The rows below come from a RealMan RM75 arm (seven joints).
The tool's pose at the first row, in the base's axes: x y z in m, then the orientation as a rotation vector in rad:
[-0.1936 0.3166 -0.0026 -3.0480 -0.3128 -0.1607]
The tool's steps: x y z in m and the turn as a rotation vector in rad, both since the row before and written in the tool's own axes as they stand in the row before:
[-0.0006 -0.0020 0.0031 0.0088 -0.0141 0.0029]
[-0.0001 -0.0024 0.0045 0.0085 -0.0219 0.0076]
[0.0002 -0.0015 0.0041 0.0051 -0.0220 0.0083]
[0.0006 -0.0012 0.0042 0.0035 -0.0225 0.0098]
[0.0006 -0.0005 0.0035 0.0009 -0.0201 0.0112]
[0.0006 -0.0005 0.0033 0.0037 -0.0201 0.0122]
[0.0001 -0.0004 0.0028 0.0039 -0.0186 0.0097]
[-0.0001 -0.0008 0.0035 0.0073 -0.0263 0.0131]
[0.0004 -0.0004 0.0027 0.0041 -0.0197 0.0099]
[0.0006 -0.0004 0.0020 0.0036 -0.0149 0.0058]
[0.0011 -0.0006 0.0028 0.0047 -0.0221 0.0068]
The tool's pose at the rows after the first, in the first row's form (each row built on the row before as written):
[-0.1943 0.3187 -0.0056 -3.0420 -0.3092 -0.1374]
[-0.1945 0.3214 -0.0099 -3.0378 -0.2990 -0.1021]
[-0.1944 0.3233 -0.0138 -3.0366 -0.2878 -0.0673]
[-0.1939 0.3250 -0.0178 -3.0368 -0.2744 -0.0319]
[-0.1934 0.3259 -0.0212 -3.0391 -0.2589 -0.0005]
[-0.1929 0.3268 -0.0244 -3.0384 -0.2416 0.0314]
[-0.1929 0.3275 -0.0272 -3.0367 -0.2280 0.0608]
[-0.1933 0.3286 -0.0306 -3.0319 -0.2095 0.1024]
[-0.1932 0.3293 -0.0333 -3.0292 -0.1956 0.1333]
[-0.1928 0.3300 -0.0353 -3.0262 -0.1876 0.1566]
[-0.1921 0.3310 -0.0381 -3.0218 -0.1785 0.1908]

